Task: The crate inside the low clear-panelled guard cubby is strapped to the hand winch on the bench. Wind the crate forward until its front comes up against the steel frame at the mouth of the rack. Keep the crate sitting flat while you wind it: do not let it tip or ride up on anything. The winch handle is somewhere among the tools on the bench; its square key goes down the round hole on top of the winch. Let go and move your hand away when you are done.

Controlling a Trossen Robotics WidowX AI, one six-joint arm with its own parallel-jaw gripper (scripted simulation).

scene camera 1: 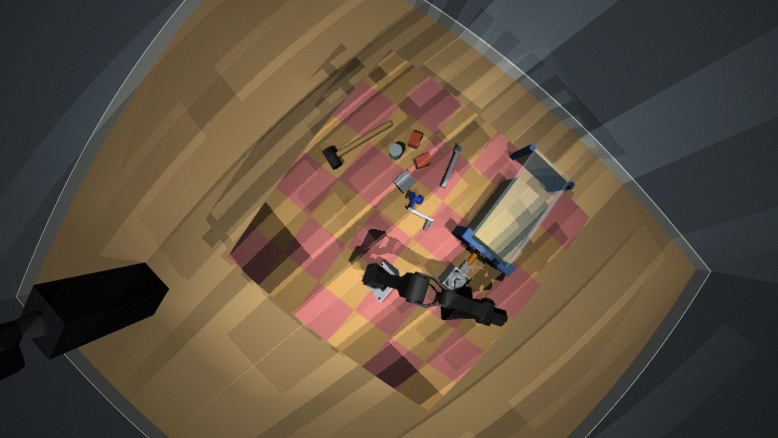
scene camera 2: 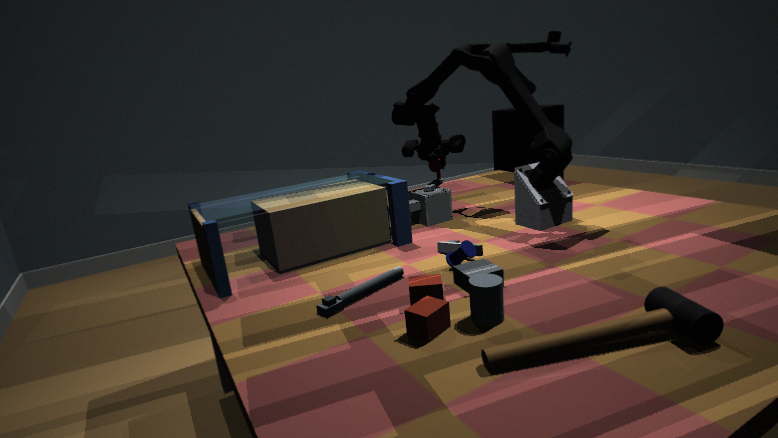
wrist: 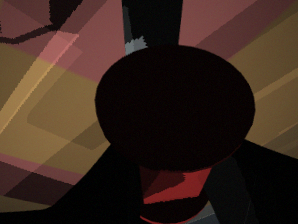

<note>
In view: the gripper (scene camera 2: pixel 439 168), a mallet (scene camera 2: pixel 665 308), a grey block (scene camera 2: pixel 462 272) and a grey winch (scene camera 2: pixel 436 206).
The gripper also shows in the wrist view (wrist: pixel 160 131). The wrist view misses the mallet: it is out of frame. The wrist view misses the grey block: it is out of frame.
</note>
